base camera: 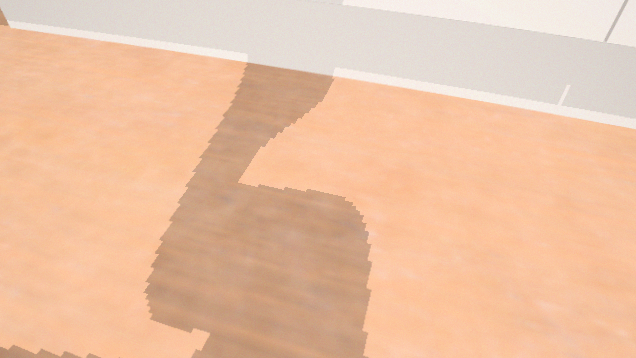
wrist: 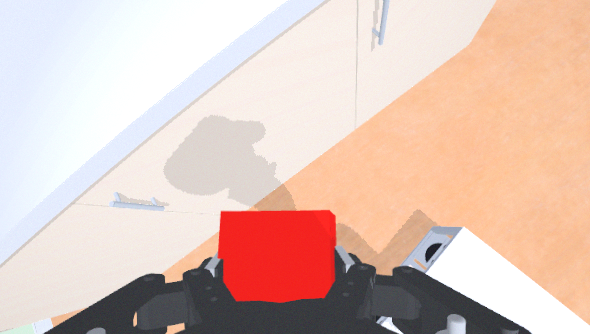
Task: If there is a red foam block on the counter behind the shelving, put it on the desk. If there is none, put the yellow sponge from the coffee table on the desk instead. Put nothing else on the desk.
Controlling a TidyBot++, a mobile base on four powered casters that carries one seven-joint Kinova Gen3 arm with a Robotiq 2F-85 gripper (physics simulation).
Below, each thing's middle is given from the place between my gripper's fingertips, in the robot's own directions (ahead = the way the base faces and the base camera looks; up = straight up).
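The red foam block (wrist: 278, 256) is sitting 10 mm above my hand, and it's also 10 mm to the left of it and 10 mm behind it.
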